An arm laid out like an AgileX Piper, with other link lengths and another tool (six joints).
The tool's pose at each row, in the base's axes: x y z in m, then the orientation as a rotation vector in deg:
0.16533, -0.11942, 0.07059, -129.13, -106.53, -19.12
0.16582, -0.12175, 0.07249, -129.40, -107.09, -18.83
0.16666, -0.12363, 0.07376, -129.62, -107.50, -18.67
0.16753, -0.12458, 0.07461, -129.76, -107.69, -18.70
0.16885, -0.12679, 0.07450, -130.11, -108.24, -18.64
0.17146, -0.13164, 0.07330, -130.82, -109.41, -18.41
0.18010, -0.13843, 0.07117, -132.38, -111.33, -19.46
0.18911, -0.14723, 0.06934, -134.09, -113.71, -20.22
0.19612, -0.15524, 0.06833, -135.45, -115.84, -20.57
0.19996, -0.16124, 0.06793, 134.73, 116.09, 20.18
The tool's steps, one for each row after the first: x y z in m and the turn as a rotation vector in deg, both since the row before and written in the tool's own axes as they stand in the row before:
-0.00153, 0.00090, -0.00248, -0.23, -0.52, -0.21
-0.00125, 0.00117, -0.00171, -0.21, -0.37, -0.15
-0.00050, 0.00103, -0.00104, -0.17, -0.14, -0.06
-0.00188, 0.00170, -0.00043, -0.39, -0.45, -0.19
-0.00446, 0.00344, 0.00001, -0.77, -0.99, -0.41
-0.00556, 0.00967, 0.00097, -2.22, -1.21, -0.62
-0.00743, 0.01030, 0.00076, -2.34, -1.63, -0.80
-0.00691, 0.00814, 0.00046, -1.83, -1.51, -0.75
-0.00538, 0.00469, 0.00009, -1.03, -1.17, -0.60

